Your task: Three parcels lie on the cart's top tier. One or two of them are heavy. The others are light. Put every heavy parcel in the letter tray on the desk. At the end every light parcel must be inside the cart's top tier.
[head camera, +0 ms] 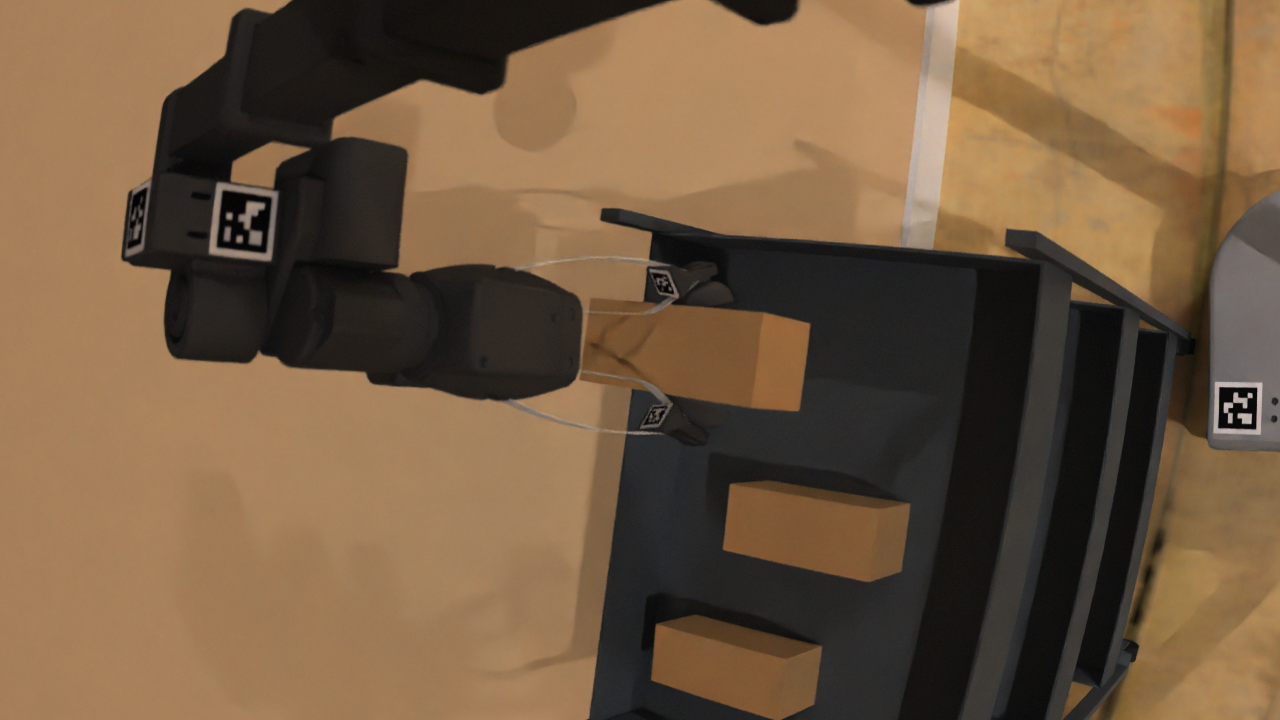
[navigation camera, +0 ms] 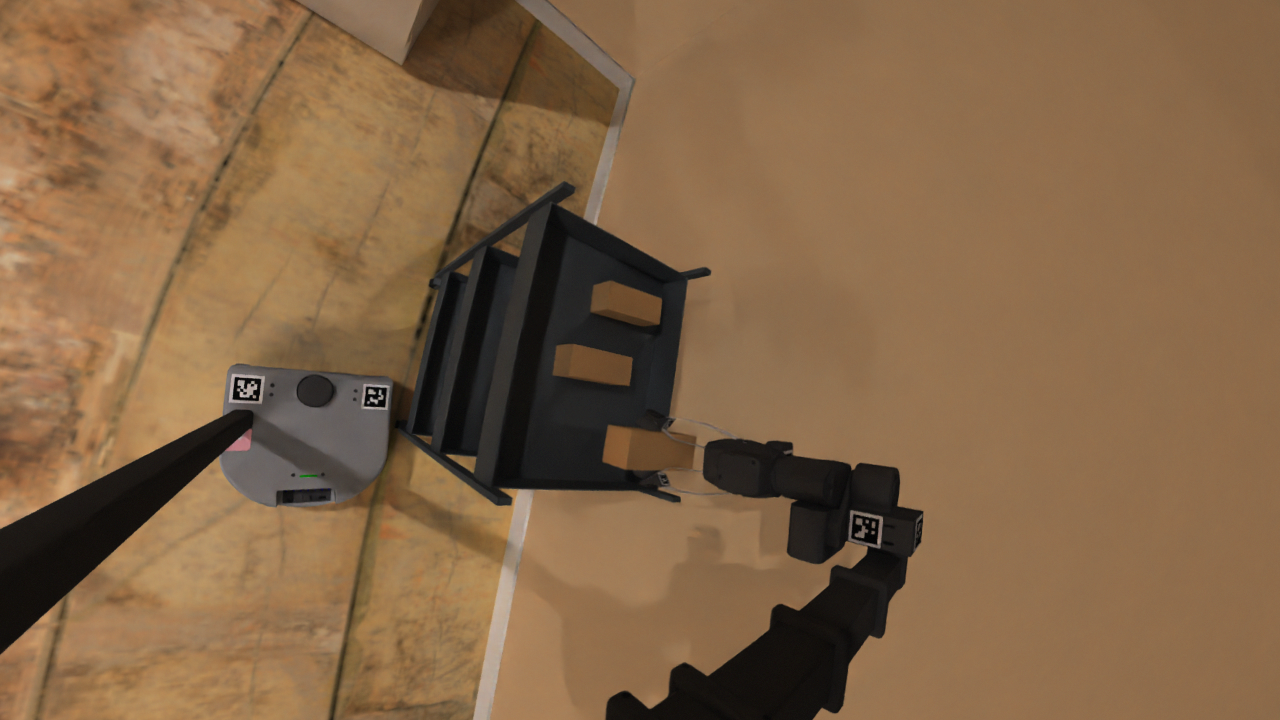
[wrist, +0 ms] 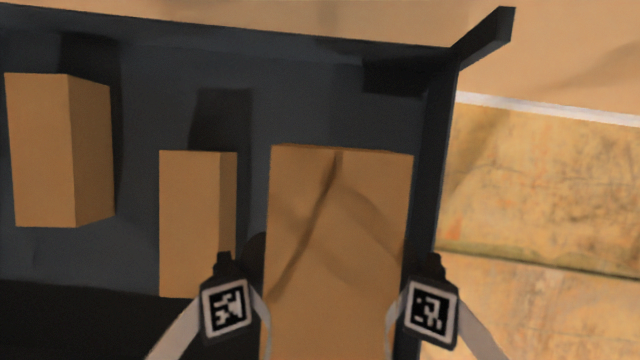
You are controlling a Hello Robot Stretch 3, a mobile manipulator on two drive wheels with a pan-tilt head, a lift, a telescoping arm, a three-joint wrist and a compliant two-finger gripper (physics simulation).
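Places are measured from the robot's base along level axes (x ahead, y left, z up), in centimetres.
Pixels of known places: robot's base, link origin: (navigation camera: 315,389).
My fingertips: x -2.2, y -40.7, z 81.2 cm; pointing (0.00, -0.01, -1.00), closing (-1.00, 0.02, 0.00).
Observation:
For each thing: its top centre in the pictures, then the offset to it from my fingertips. "spot": a spot on its surface instead. Level surfaces: height alone.
- plain brown parcel, top centre: (head camera: 660,349) (navigation camera: 666,451) dz +6.0, dx +0.0, dy +0.4 cm
- dark cart's top tier, surface height: dz -15.0 cm
- second parcel, top centre: (head camera: 796,531) (navigation camera: 603,365) dz -9.8, dx +12.1, dy +0.4 cm
- third parcel, top centre: (head camera: 714,671) (navigation camera: 636,303) dz -9.8, dx +24.3, dy -6.2 cm
- pale box-like piece, surface spot: (navigation camera: 384,17) spot: dz -60.3, dx +97.8, dy +42.6 cm
My gripper (head camera: 702,356) (navigation camera: 651,449) (wrist: 327,257) is shut on a plain brown parcel (head camera: 760,358) (navigation camera: 626,447) (wrist: 340,200). The parcel is held level, raised above the dark cart's top tier (head camera: 895,358) (navigation camera: 572,411) (wrist: 300,90), near one end wall, and its rear part reaches out past the long rim. A second parcel (head camera: 805,528) (navigation camera: 590,364) (wrist: 190,225) lies mid-tier beside it. A third parcel (head camera: 729,662) (navigation camera: 624,304) (wrist: 42,150) lies beyond that one. All three look alike in colour. The letter tray and the desk cannot be made out.
The cart's lower tiers (navigation camera: 460,349) show beneath the top one. A corner post (head camera: 626,219) (wrist: 487,37) sticks up near the held parcel. My grey base (head camera: 1253,331) (navigation camera: 313,447) stands close to the cart's other side. A pale box-like piece (navigation camera: 384,17) shows at the navigation view's top edge.

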